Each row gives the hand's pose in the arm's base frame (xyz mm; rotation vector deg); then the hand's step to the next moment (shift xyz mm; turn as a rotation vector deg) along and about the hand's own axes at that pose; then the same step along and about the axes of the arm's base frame.
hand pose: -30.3 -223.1 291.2 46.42 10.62 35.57
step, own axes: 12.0 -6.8 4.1 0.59 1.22 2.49
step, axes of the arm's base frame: 14.3 0.9 -1.2 0.89 -0.56 2.63
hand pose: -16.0 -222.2 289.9 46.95 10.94 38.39
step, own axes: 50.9 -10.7 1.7 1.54 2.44 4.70
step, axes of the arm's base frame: 45.5 25.2 -1.9 1.94 -0.72 5.11
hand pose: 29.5 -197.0 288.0 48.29 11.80 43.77
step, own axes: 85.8 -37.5 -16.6 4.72 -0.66 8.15
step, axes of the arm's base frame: 74.1 52.6 -28.0 7.42 -1.92 5.51
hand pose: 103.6 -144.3 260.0 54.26 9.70 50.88
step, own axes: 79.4 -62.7 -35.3 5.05 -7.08 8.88
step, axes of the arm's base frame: 70.8 62.9 -50.1 11.75 -3.89 1.12
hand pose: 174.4 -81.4 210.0 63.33 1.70 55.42
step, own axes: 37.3 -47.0 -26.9 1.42 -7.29 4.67
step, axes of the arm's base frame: 40.4 40.0 -33.1 7.71 -3.23 -2.65
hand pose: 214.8 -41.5 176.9 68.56 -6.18 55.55
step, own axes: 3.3 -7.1 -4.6 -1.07 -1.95 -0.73
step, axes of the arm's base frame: 5.0 5.4 -5.3 0.38 -0.08 -2.31
